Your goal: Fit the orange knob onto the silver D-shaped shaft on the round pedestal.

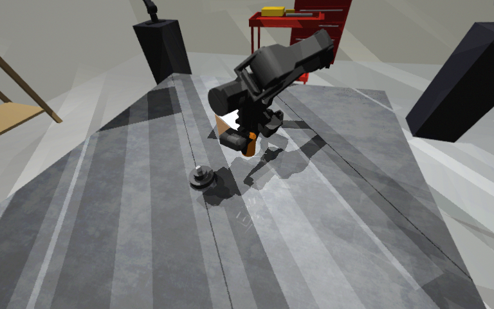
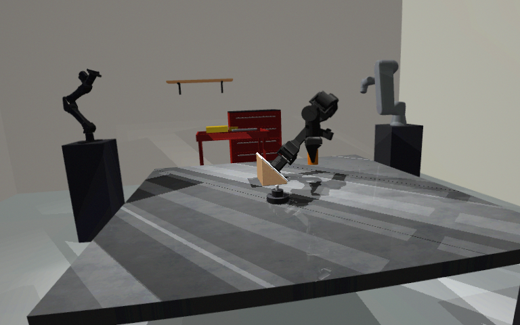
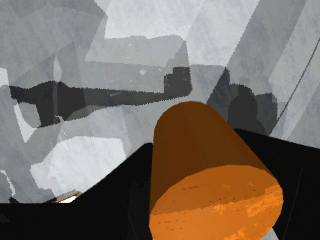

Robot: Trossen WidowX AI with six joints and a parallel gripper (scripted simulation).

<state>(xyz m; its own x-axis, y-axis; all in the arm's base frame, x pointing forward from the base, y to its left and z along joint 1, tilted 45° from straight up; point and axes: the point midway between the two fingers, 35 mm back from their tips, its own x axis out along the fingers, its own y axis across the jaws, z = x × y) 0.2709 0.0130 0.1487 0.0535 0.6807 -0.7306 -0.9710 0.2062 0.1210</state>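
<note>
The round pedestal is 6 cm ahead of my gripper tip, 15 cm to the right of it and 10 cm below it. The rest, counted from my gripper tip: orange knob (3 cm above).
</note>
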